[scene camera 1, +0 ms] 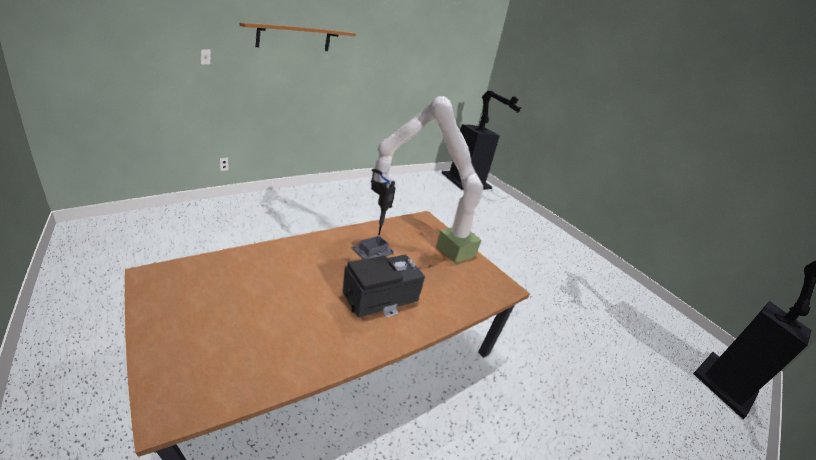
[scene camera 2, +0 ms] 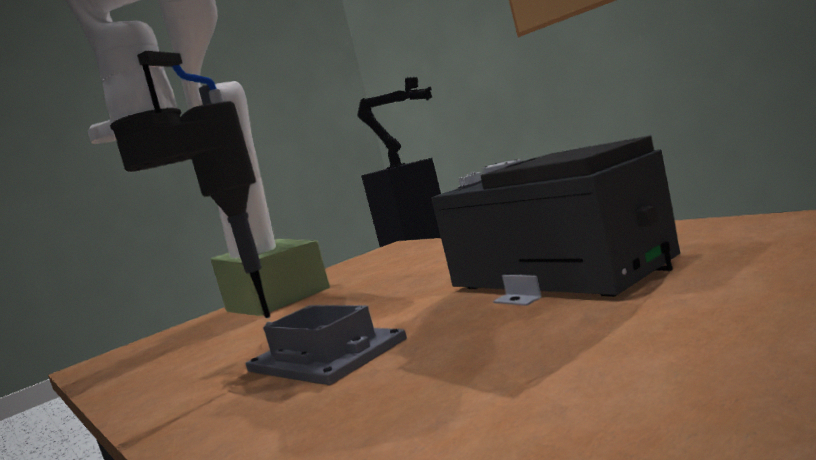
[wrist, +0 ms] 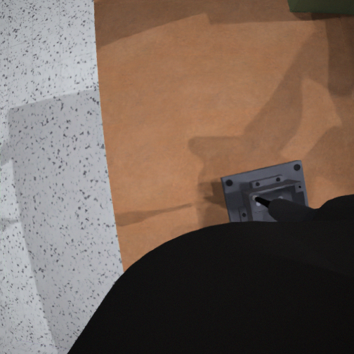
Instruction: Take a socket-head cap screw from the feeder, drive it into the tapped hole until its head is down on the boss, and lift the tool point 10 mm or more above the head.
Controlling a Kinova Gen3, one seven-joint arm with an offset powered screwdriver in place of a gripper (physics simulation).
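Observation:
My screwdriver (scene camera 1: 379, 234) (scene camera 2: 266, 315) (wrist: 257, 199) points down at the near corner of the grey housing (scene camera 2: 305, 343) (wrist: 239, 181). In scene camera 2 its dark tip stands a little above the housing's rim, with a small gap, and no screw shows on it. A small rounded shape, perhaps a screw head (scene camera 2: 269, 324) (wrist: 254, 198), sits at that corner under the tip; it is too small to make out clearly. The dark screw feeder (scene camera 1: 377, 291) (scene camera 2: 525, 234) stands on the table, apart from the housing. The tapped hole itself cannot be made out.
The wooden table (scene camera 1: 240, 331) (scene camera 2: 714, 354) (wrist: 150, 125) bears the housing, the feeder and the arm's green base block (scene camera 1: 458, 245) (scene camera 2: 285, 274). A small metal bracket (scene camera 1: 390, 310) (scene camera 2: 521, 285) is at the feeder's side. Black pedestals with small arms stand beyond the table.

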